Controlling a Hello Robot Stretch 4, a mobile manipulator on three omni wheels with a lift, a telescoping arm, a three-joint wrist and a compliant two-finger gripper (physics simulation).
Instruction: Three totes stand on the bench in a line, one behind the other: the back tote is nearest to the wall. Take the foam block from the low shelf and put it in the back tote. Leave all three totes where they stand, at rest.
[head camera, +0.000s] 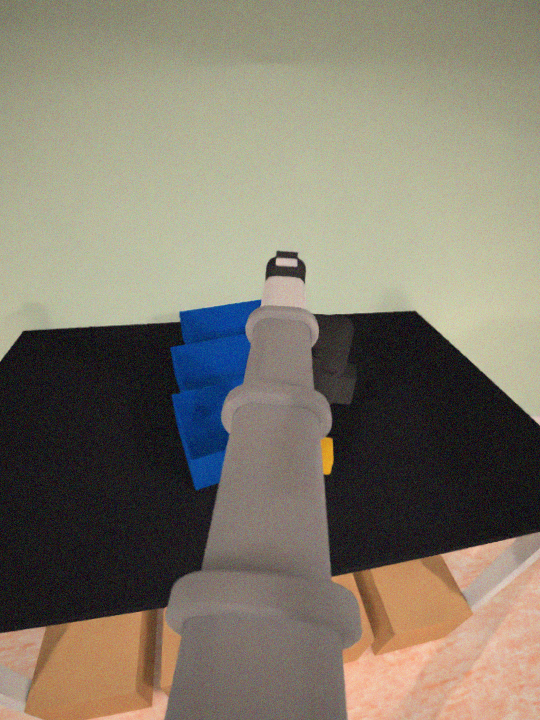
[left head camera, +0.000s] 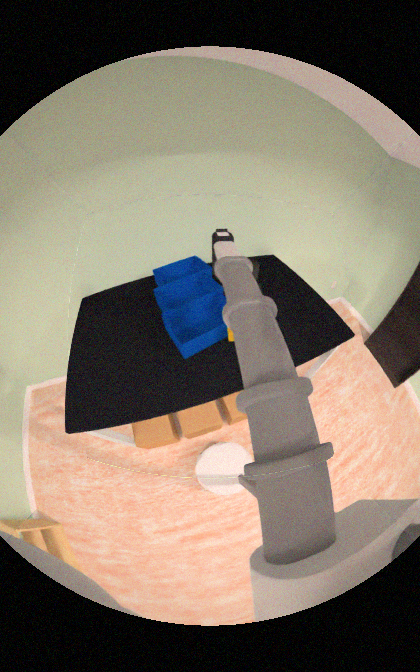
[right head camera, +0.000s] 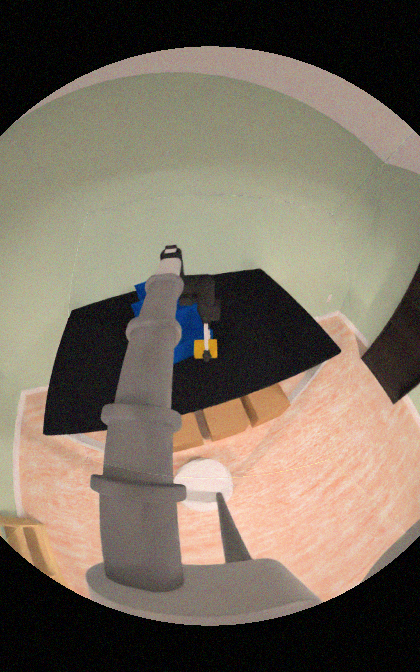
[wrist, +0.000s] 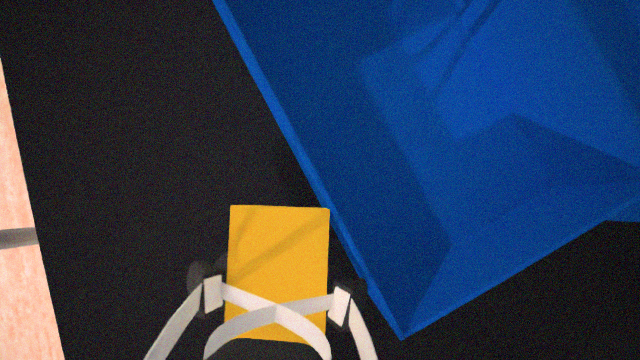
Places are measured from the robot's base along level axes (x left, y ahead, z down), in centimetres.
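Where they show: gripper, fingertip midpoint: (wrist: 280, 279).
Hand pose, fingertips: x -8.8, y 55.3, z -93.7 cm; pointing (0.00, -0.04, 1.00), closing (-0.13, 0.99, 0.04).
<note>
Each offset is from my fingertips to the top centre of the thing. Level surfaces: height alone.
The yellow foam block {dx +0.8, dy +0.1, dz -4.4 cm} (head camera: 327, 456) (left head camera: 230, 334) (right head camera: 199, 348) (wrist: 277, 245) is between the two fingers of my gripper (right head camera: 206, 350) (wrist: 280, 279), which is shut on it. It hangs over the bench beside the right side of the front tote {dx +15.2, dy +9.4, dz -5.0 cm} (head camera: 209, 471) (left head camera: 205, 340) (right head camera: 187, 325) (wrist: 380, 250). In the wrist view a block corner meets the tote's rim; I cannot tell whether they touch. The blue middle tote {dx +21.4, dy +28.7, dz -5.0 cm} (head camera: 212, 363) (left head camera: 187, 291) and back tote {dx +24.8, dy +49.4, dz -5.0 cm} (head camera: 217, 322) (left head camera: 180, 270) stand behind it, in a slanted line. My arm hides their right parts in the head view.
The black bench {dz +5.0 cm} (head camera: 87, 465) (left head camera: 115, 360) (right head camera: 280, 320) (wrist: 125, 125) reaches to the green wall. Tan boxes (head camera: 418, 604) (left head camera: 200, 417) (right head camera: 225, 417) show below its front edge. A white round object (left head camera: 220, 465) (right head camera: 205, 480) is in front. A dark brown object (left head camera: 400, 335) (right head camera: 395, 345) is at the right.
</note>
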